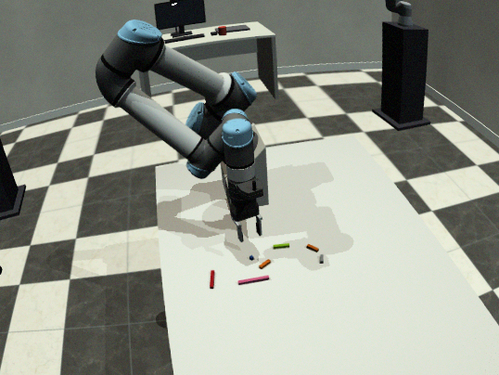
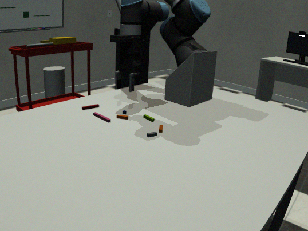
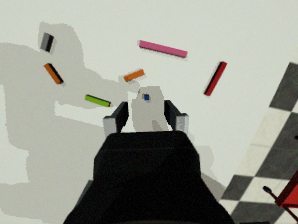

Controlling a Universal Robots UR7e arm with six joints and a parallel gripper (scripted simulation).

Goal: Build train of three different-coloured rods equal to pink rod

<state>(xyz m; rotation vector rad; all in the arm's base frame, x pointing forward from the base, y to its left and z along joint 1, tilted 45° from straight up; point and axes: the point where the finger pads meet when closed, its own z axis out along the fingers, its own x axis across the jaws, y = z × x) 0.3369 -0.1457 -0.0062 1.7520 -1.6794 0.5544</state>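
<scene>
The grey rod is 90 mm ahead of my hand, 190 mm to the left of it and 100 mm below it. Round my hand: pink rod 90 mm ahead, 30 mm to the right, 100 mm below; lime rod 10 mm behind, 100 mm to the left, 100 mm below; blue rod 100 mm below.
</scene>
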